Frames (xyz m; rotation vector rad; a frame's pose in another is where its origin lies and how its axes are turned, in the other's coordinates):
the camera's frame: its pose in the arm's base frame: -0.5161 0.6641 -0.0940 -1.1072 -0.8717 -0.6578
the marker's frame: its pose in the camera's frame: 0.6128 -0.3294 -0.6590 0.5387 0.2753 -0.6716
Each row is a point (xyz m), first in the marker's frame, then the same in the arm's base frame.
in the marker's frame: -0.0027 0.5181 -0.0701
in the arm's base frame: 0.1471 0.1621 0.5919
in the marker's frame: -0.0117 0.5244 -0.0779
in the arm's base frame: 0.1562 0.1660 0.5828
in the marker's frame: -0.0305 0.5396 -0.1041
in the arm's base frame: 0.1831 0.1695 0.5597
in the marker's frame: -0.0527 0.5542 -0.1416
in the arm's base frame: 0.2165 0.1678 0.5281
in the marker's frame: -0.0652 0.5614 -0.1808
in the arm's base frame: 0.2459 0.1554 0.5012
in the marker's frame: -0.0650 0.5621 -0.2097
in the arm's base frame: 0.2648 0.1383 0.4876
